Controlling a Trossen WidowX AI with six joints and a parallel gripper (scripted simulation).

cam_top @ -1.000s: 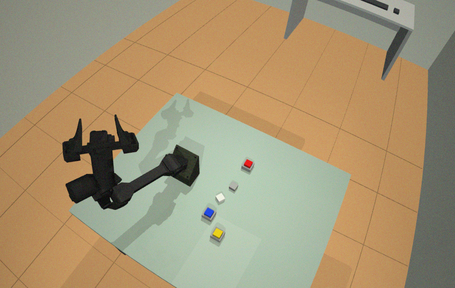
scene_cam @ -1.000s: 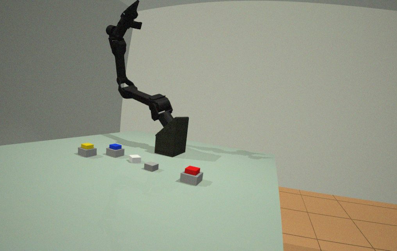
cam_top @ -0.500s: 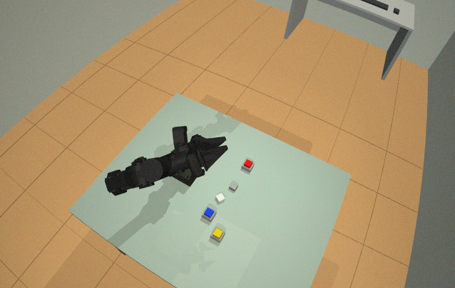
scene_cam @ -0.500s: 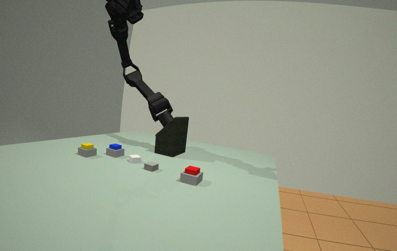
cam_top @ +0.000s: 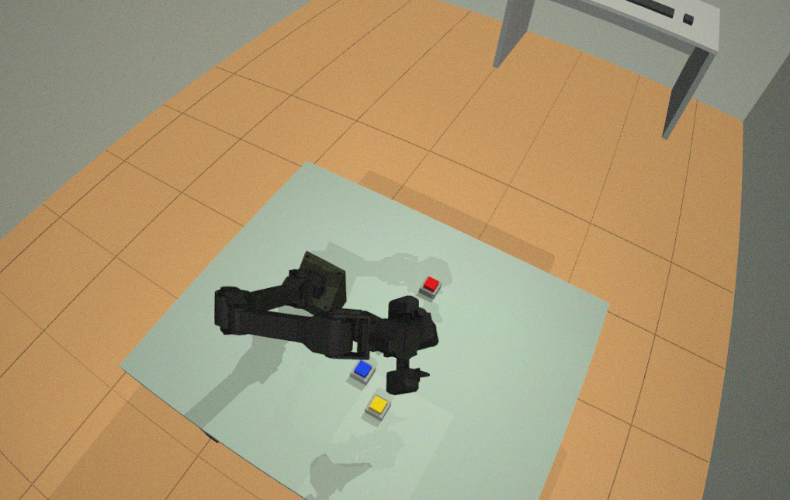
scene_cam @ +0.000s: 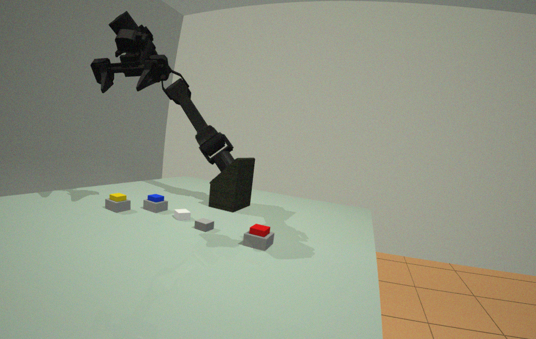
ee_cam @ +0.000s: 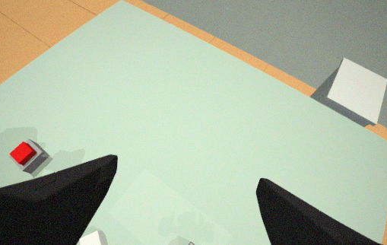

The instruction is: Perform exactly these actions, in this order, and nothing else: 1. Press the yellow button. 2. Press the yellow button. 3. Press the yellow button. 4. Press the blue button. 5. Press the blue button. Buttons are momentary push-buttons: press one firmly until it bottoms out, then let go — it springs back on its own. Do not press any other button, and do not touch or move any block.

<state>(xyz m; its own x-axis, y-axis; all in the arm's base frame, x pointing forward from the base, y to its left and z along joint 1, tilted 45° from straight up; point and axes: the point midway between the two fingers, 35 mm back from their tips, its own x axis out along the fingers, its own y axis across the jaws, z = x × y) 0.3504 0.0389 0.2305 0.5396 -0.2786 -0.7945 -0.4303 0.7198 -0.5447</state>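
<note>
Now: the yellow button 260 mm below my gripper tip, 70 mm behind it and 60 mm to the right of it. From my gripper tip the other things lie so: grey block 280 mm below, 180 mm to the left, 120 mm behind; blue button 260 mm below, 150 mm behind; white block 280 mm below, 140 mm behind, 100 mm to the left.
</note>
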